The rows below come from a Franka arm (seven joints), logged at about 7 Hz.
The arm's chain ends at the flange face. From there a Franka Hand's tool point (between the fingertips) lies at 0.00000 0.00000 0.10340 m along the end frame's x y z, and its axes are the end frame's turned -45 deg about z.
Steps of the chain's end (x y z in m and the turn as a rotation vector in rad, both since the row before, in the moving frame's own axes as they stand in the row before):
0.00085 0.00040 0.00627 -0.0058 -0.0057 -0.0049
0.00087 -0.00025 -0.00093 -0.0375 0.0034 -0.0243
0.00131 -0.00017 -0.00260 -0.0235 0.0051 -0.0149
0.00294 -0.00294 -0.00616 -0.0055 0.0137 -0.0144
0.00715 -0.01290 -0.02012 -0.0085 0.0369 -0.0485
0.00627 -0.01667 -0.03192 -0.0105 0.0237 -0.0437
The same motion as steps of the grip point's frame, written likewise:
-0.00052 0.00089 0.00627 -0.0001 -0.0081 -0.0049
-0.00166 0.00346 -0.00100 -0.0289 -0.0241 -0.0243
-0.00028 0.00291 -0.00263 -0.0202 -0.0130 -0.0149
0.00477 0.00140 -0.00617 -0.0136 0.0058 -0.0144
0.01633 -0.00080 -0.02019 -0.0321 0.0201 -0.0485
0.01724 -0.00488 -0.03195 -0.0242 0.0093 -0.0437

